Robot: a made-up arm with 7 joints.
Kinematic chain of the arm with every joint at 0, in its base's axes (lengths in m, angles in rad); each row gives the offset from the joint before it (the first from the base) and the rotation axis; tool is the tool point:
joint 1: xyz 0 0 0.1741 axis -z
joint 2: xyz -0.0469 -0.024 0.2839 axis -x
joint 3: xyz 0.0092 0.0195 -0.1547 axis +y
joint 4: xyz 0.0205 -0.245 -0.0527 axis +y
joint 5: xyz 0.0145 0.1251 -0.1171 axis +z
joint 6: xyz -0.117 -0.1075 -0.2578 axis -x
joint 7: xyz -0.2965 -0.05 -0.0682 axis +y
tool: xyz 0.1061 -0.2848 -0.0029
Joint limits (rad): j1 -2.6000..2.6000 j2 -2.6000..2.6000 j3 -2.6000..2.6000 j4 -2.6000..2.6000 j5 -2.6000..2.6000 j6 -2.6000..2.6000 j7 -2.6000..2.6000
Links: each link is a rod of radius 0.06 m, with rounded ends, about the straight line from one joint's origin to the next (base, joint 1, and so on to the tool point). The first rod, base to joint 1, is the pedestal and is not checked.
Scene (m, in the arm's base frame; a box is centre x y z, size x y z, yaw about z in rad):
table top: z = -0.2
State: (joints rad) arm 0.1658 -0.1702 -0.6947 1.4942 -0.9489 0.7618 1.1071
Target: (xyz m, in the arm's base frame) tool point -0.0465 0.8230 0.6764
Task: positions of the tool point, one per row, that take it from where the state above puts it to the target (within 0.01 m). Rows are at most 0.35 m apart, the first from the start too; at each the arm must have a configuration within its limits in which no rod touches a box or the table.
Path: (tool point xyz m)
1: -0.6242 0.1629 0.3899
2: -0.5843 0.3782 0.3360
3: -0.4620 0.5968 0.3622
4: -0.2715 0.7626 0.4805
5: -0.0465 0.8230 0.6764

